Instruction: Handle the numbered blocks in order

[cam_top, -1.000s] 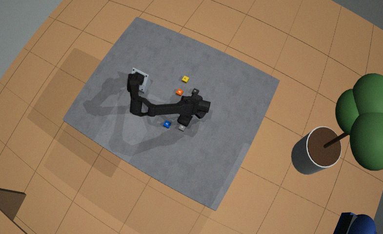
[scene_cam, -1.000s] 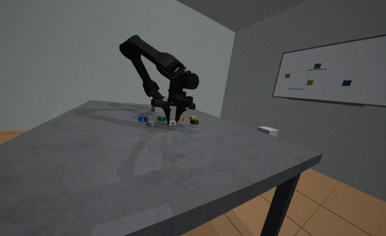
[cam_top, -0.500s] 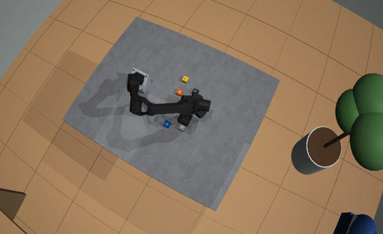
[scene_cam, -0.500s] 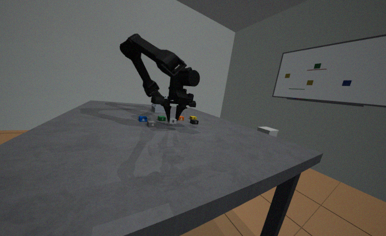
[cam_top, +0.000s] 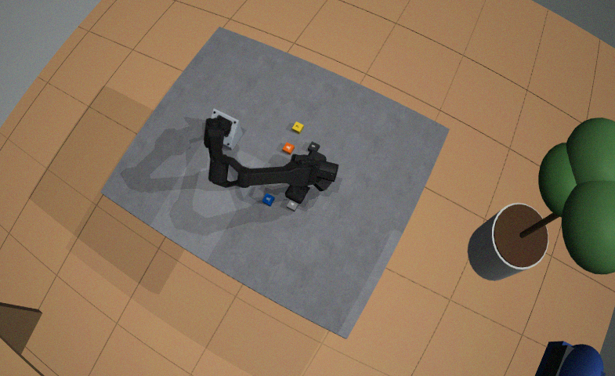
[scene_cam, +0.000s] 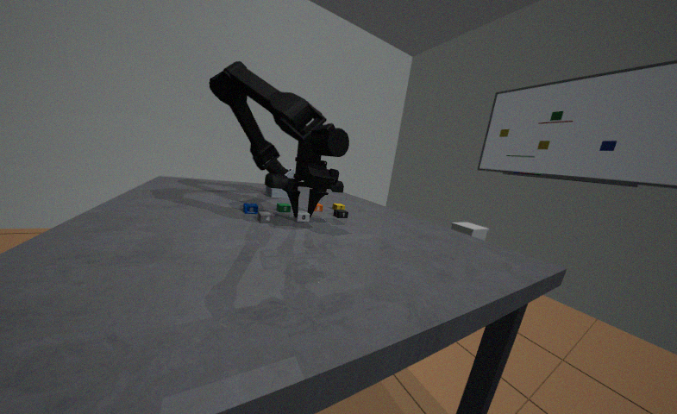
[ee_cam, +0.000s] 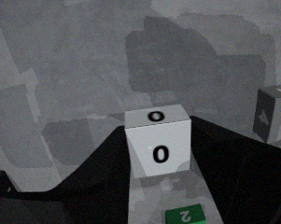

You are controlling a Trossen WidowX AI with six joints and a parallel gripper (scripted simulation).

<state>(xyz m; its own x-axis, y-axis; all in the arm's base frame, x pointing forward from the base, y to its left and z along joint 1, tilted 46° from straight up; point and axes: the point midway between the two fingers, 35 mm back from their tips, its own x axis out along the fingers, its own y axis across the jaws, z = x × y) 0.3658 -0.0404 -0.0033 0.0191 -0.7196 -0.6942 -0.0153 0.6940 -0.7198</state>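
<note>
The white block marked 0 lies 10 mm behind my gripper tip. The rest, counted from my gripper tip: green block marked 2: 110 mm behind, 20 mm to the right; then grey block marked 4: 90 mm to the right; then blue block: 90 mm behind, 110 mm to the right.
</note>
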